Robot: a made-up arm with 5 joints.
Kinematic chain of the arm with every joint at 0, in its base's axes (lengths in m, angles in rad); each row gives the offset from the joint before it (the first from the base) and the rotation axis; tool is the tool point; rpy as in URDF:
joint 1: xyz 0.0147 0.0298 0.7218 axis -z
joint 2: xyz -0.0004 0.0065 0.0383 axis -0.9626 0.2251 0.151
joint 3: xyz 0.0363 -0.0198 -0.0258 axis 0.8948 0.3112 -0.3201
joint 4: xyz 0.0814 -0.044 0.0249 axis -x
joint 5: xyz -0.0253 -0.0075 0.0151 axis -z
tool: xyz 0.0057 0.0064 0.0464 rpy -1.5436 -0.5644 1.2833
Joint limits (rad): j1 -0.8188..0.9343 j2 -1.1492..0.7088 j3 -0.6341..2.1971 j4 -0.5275..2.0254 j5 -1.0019..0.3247
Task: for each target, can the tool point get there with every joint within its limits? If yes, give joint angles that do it. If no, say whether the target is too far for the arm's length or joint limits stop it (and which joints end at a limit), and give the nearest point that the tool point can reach.
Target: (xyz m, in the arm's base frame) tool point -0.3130 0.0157 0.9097
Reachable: no: too far | nearest point -0.0757 -0.0899 0.7401 | short by 0.310 m
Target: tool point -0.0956 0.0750 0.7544
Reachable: no: joint limits stop it (at a limit: joint 1, joint 2, joint 3, joint 5) | nearest point 0.0209 0.1205 0.7636 | short by 0.125 m
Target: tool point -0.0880 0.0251 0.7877
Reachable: no: joint limits stop it (at a limit: joint 1, joint 2, joint 3, joint 5) | nearest point -0.0270 -0.0599 0.7965 | short by 0.105 m
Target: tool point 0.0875 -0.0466 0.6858
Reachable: yes | joints 0.4429 -0.8060 1.4452 1.0285 0.1321
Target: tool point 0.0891 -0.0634 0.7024
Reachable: yes | joints 0.2377 -0.8931 0.8431 0.5657 0.0669
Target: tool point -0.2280 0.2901 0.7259
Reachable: no: too far | nearest point -0.0318 0.1437 0.6613 | short by 0.253 m
